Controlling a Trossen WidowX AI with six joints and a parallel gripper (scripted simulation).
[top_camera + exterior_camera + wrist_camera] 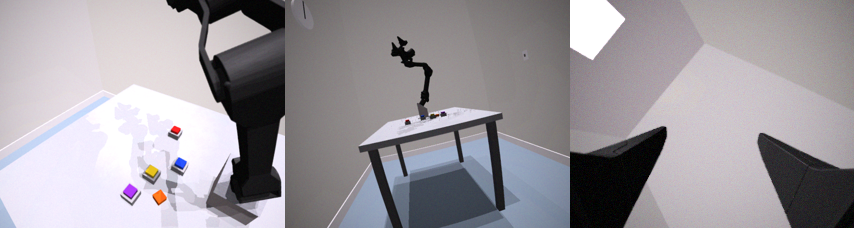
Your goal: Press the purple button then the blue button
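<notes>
Now: gripper tip 670 mm above the purple button, 260 mm to the right of it and 190 mm past it. The rest, counted from my gripper tip: red button (670 mm below, 140 mm behind, 70 mm to the right); then yellow button (670 mm below, 190 mm behind, 160 mm to the left); then blue button (670 mm below, 250 mm behind, 60 mm to the left).
</notes>
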